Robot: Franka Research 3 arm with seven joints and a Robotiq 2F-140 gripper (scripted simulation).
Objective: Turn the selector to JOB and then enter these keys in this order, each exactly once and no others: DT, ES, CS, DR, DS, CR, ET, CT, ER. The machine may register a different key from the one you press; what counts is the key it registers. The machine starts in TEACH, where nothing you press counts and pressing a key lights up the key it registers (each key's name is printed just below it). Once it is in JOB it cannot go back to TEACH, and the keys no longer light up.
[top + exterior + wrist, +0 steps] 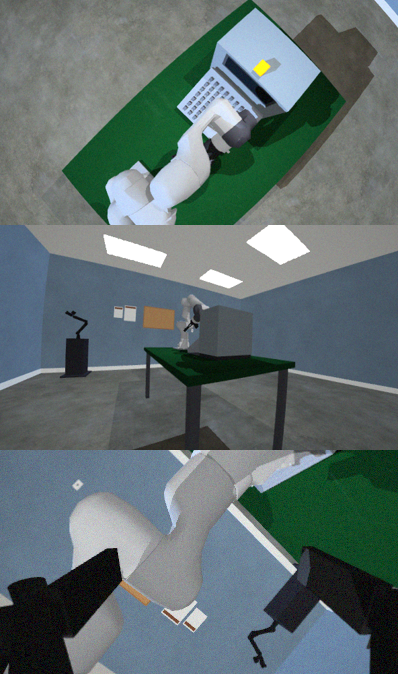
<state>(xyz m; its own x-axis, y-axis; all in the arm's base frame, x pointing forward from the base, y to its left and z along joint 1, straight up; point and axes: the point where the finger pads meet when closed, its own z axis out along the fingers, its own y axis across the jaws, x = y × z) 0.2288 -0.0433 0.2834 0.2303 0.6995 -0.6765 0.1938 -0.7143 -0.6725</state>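
My gripper is now 290 mm short of the key, 200 mm above it and 150 mm to the right of it. Round my hand: round selector knob 340 mm ahead, 180 mm below, 40 mm to the right; sloping keyboard 360 mm ahead, 220 mm below, 80 mm to the left.
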